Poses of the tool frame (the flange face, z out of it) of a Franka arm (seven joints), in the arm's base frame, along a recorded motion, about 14 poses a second.
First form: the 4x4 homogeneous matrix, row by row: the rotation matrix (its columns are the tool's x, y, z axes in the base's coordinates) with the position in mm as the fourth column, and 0 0 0 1 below. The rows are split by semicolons.
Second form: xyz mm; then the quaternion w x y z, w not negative. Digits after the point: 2 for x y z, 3 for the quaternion.
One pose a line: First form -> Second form
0.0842 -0.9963 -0.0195 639.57; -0.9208 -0.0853 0.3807 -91.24; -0.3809 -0.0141 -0.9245 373.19; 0 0 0 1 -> 639.57 -91.24 373.19 0.136 -0.724 0.662 0.138
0.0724 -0.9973 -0.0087 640.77; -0.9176 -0.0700 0.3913 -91.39; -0.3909 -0.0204 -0.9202 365.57; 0 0 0 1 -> 640.77 -91.39 365.57 0.143 -0.718 0.667 0.139
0.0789 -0.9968 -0.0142 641.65; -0.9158 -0.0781 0.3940 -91.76; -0.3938 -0.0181 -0.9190 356.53; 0 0 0 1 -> 641.65 -91.76 356.53 0.143 -0.720 0.664 0.142
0.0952 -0.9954 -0.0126 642.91; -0.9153 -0.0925 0.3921 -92.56; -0.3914 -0.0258 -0.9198 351.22; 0 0 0 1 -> 642.91 -92.56 351.22 0.144 -0.726 0.658 0.139
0.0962 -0.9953 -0.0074 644.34; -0.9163 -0.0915 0.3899 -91.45; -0.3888 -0.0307 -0.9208 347.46; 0 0 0 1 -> 644.34 -91.45 347.46 0.145 -0.726 0.658 0.136
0.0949 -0.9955 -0.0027 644.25; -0.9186 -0.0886 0.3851 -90.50; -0.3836 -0.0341 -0.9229 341.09; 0 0 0 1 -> 644.25 -90.50 341.09 0.144 -0.726 0.659 0.133
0.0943 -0.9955 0.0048 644.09; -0.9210 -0.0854 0.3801 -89.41; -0.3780 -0.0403 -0.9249 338.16; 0 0 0 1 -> 644.09 -89.41 338.16 0.145 -0.725 0.661 0.129
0.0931 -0.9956 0.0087 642.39; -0.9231 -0.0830 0.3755 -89.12; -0.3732 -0.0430 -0.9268 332.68; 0 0 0 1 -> 642.39 -89.12 332.68 0.144 -0.725 0.662 0.126
